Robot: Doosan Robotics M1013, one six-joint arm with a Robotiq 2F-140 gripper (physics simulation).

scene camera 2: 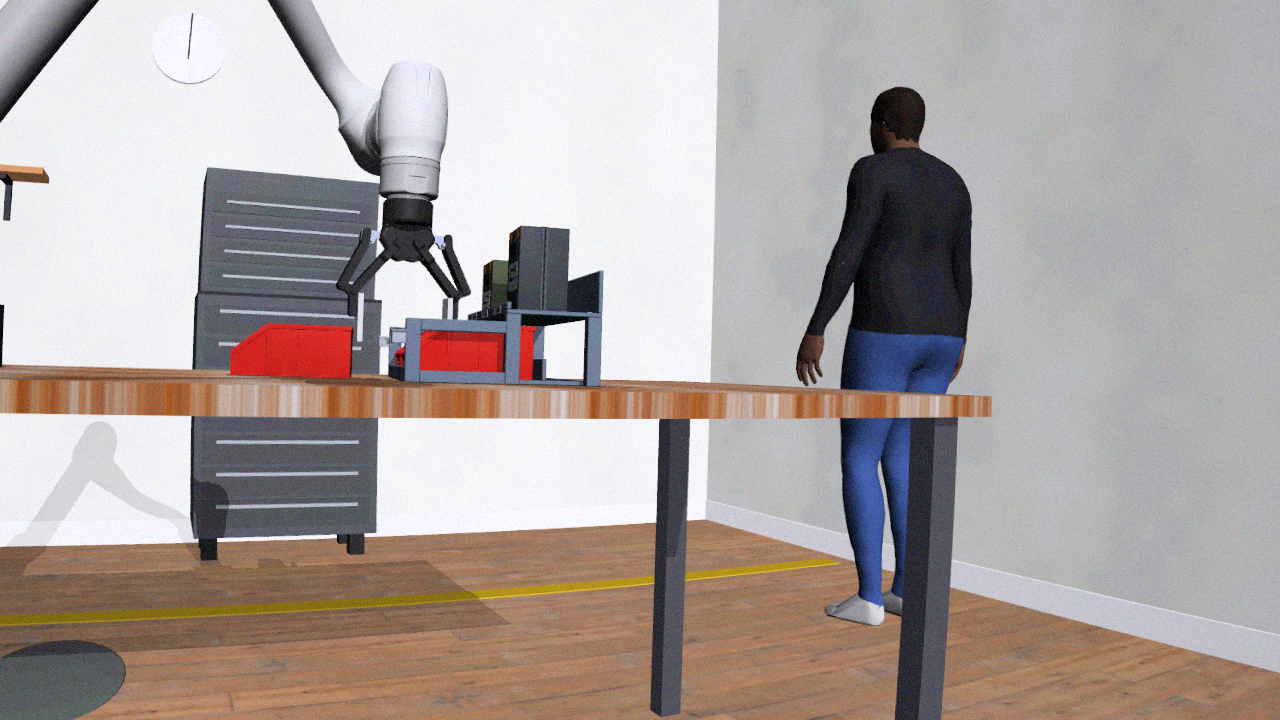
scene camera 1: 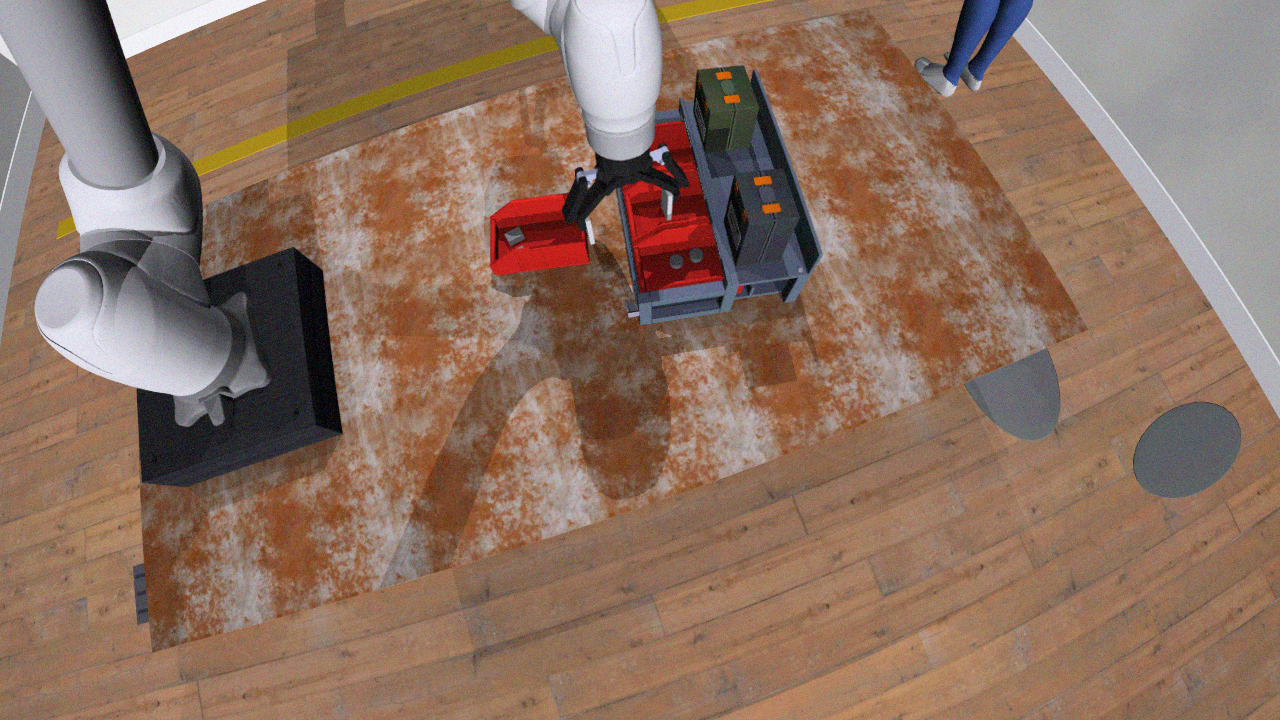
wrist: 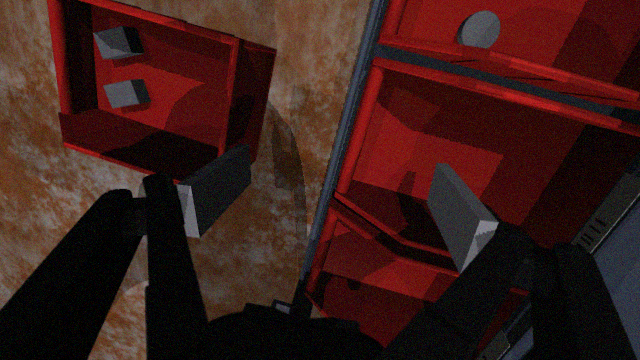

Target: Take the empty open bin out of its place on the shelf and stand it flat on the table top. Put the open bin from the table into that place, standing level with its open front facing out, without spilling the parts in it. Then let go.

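Frame: origin at the arm's base, x ahead, y left, z up, level; metres.
Seen in the pictures: gripper, fingertip midpoint: (scene camera 1: 628,224) (wrist: 337,173); arm's base at its link origin: (scene camera 1: 216,358).
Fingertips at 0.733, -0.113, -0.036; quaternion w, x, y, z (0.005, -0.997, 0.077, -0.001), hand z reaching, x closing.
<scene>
Pixels of each thing's top centre, then the offset from my fingertips to it, as dx, dy, dz. "*": a spot on its surface instead.
- red open bin at a spot on its surface: (wrist: 170,95) * -0.151, +0.062, -0.051
- empty bin at a spot on its surface: (wrist: 425,145) * +0.069, +0.004, -0.045
- green case at its top centre: (scene camera 2: 511,263) (scene camera 1: 727,87) +0.222, +0.072, +0.143
- dark grey case at its top centre: (scene camera 1: 766,194) (scene camera 2: 539,230) +0.144, -0.146, +0.168
The red open bin (scene camera 1: 541,259) (scene camera 2: 295,351) (wrist: 170,95) with grey parts stands flat on the table, its sloped open front facing the robot's base. The blue-grey shelf (scene camera 1: 726,295) (scene camera 2: 512,349) (wrist: 354,95) holds three red bins. The middle one is the empty bin (scene camera 1: 691,213) (wrist: 425,145). My gripper (scene camera 1: 629,224) (scene camera 2: 404,324) (wrist: 337,173) is wide open and empty. Its left finger shows near the table bin's back end, its right finger over the empty bin. In scene camera 2 the fingertips look close to rim height; any contact is not clear.
The shelf's near bin (scene camera 1: 682,273) holds two round parts; its far bin (scene camera 1: 677,138) (wrist: 430,25) shows one in the wrist view. A green case (scene camera 1: 726,116) and a dark grey case (scene camera 1: 760,219) (scene camera 2: 538,268) stand on the raised rear level. A person (scene camera 2: 908,241) stands beyond the table.
</scene>
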